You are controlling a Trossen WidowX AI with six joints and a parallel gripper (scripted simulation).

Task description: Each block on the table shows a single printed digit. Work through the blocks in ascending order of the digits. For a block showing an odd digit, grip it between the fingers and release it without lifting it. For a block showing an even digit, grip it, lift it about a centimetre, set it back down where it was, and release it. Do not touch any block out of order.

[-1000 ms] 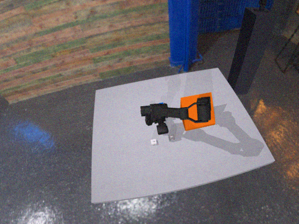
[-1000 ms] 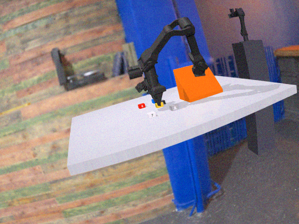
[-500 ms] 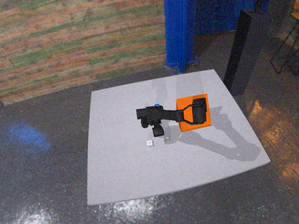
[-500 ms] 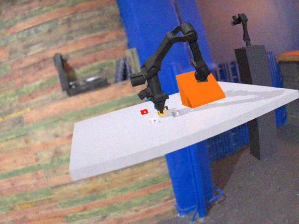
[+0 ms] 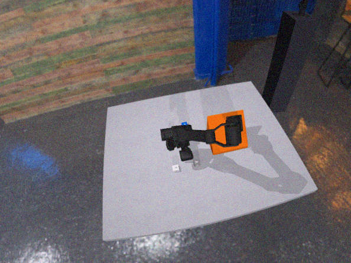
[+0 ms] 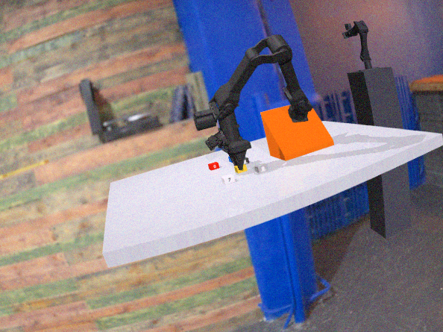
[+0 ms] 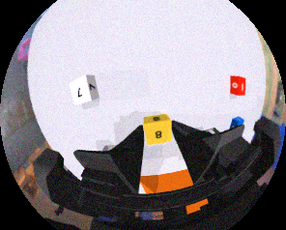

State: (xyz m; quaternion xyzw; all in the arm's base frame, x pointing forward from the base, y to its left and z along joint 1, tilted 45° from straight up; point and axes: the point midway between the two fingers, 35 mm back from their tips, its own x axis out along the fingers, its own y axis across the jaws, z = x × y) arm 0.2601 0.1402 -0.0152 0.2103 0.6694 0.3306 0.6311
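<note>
My gripper tip is 10 mm past the yellow block. Round my gripper tip: grey block 60 mm behind, 70 mm to the left; then white block 50 mm ahead, 90 mm to the left; then black block 30 mm behind, 100 mm to the right.
</note>
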